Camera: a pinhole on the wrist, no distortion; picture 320 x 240 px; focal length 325.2 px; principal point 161.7 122.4 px. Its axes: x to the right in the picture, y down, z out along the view. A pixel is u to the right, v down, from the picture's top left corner.
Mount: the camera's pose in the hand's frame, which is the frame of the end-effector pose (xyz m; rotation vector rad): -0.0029 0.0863 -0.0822 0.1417 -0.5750 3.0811
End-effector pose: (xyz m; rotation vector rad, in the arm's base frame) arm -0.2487 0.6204 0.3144 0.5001 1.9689 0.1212
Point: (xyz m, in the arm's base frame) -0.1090 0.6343 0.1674
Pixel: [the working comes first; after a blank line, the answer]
In the camera's frame: -0.0568 -0.0261 0.2852

97 93
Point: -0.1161 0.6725 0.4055
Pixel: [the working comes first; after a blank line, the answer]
In the camera's frame: 0.1139 -0.0781 0.1228

outside the picture
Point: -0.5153 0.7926 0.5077
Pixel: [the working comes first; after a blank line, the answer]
In the camera's frame: -0.0284 0.0470 -0.2624

behind the camera
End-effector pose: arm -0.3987 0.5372 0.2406 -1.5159 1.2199 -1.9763
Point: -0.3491 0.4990 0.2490
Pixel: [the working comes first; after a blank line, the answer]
In the camera's frame: -0.0039 0.0245 0.1643

154 171
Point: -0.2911 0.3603 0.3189
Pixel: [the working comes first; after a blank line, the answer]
In the camera's frame: -0.1144 -0.0273 0.2765

27 90
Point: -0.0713 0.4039 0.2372
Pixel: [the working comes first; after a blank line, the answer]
In the camera's frame: 0.0592 -0.0840 0.4300

206 59
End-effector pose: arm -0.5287 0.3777 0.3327 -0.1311 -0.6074 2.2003
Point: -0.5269 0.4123 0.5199
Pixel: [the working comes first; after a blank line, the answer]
In the camera's frame: -0.0247 0.0958 0.2902

134 230
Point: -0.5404 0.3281 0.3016
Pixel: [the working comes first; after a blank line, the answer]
In the camera's frame: 0.0374 0.0072 0.0823

310 151
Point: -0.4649 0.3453 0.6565
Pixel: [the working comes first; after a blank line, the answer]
In the camera's frame: 0.0630 0.1179 0.4273

210 212
